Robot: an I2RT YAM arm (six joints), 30 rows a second.
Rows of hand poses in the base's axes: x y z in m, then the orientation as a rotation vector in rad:
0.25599, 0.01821, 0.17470, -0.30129, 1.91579, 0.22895
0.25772, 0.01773, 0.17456, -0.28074, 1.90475, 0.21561
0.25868, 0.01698, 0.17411, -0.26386, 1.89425, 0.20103
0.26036, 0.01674, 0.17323, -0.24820, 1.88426, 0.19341
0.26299, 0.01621, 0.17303, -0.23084, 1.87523, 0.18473
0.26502, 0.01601, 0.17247, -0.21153, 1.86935, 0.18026
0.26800, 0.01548, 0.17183, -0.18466, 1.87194, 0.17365
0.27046, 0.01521, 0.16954, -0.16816, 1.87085, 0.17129
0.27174, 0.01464, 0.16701, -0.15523, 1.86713, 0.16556
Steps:
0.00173, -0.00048, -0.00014, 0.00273, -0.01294, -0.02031
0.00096, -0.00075, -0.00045, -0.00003, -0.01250, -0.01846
0.00168, -0.00024, -0.00088, 0.00402, -0.01087, -0.01426
0.00263, -0.00053, -0.00020, 0.00402, -0.00999, -0.01606
0.00203, -0.00020, -0.00056, 0.00748, -0.00621, -0.01545
0.00298, -0.00053, -0.00064, 0.00883, 0.00214, -0.02204
0.00246, -0.00027, -0.00229, 0.00688, -0.00105, -0.01261
0.00128, -0.00057, -0.00253, 0.00304, -0.00403, -0.01182

